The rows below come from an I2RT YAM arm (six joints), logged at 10 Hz.
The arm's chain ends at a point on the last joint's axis. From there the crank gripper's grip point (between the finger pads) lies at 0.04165 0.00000 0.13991 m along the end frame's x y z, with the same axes.
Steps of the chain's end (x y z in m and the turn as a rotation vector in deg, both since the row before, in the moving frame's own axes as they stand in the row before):
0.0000, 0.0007, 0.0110, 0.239, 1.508, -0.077
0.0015, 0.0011, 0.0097, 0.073, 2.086, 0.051
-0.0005, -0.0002, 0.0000, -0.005, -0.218, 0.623
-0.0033, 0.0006, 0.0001, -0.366, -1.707, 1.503
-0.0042, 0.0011, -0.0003, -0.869, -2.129, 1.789
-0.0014, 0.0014, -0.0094, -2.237, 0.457, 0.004
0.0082, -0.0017, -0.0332, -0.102, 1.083, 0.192
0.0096, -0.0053, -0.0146, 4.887, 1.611, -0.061
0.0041, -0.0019, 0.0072, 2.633, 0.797, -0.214
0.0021, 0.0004, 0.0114, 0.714, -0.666, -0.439
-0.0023, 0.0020, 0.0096, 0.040, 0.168, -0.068
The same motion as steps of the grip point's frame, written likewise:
0.0037, 0.0001, 0.0099, 0.239, 1.508, -0.077
0.0066, 0.0010, 0.0081, 0.073, 2.086, 0.051
-0.0010, 0.0003, 0.0002, -0.005, -0.218, 0.623
-0.0075, 0.0025, 0.0013, -0.366, -1.707, 1.503
-0.0095, 0.0045, 0.0011, -0.869, -2.129, 1.789
-0.0003, 0.0069, -0.0098, -2.237, 0.457, 0.004
0.0108, -0.0013, -0.0340, -0.102, 1.083, 0.192
0.0135, -0.0172, -0.0163, 4.887, 1.611, -0.061
0.0060, -0.0085, 0.0065, 2.633, 0.797, -0.214
0.0005, -0.0017, 0.0119, 0.714, -0.666, -0.439
-0.0019, 0.0019, 0.0095, 0.040, 0.168, -0.068

